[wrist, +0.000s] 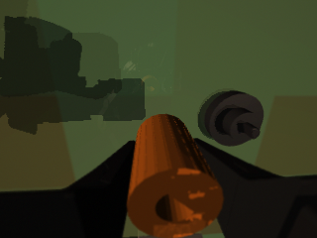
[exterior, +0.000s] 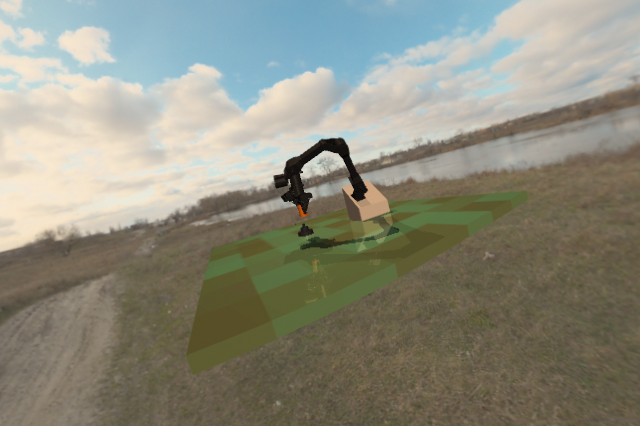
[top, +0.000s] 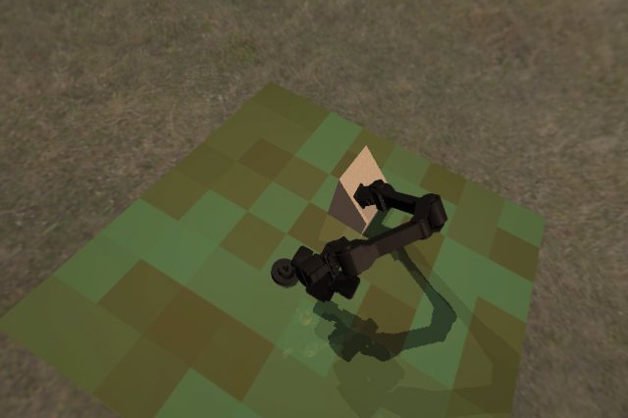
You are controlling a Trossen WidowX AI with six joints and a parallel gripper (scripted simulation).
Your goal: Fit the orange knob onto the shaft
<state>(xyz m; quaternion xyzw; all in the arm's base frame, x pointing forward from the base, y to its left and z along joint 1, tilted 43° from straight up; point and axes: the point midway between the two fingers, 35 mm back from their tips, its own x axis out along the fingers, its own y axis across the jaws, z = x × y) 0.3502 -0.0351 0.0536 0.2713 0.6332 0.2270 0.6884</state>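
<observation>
My gripper tip is now 12 cm to the left of the dark round pedestal, 9 cm above it and 3 cm past it. Round my gripper tip: orange knob (2 cm above).
</observation>
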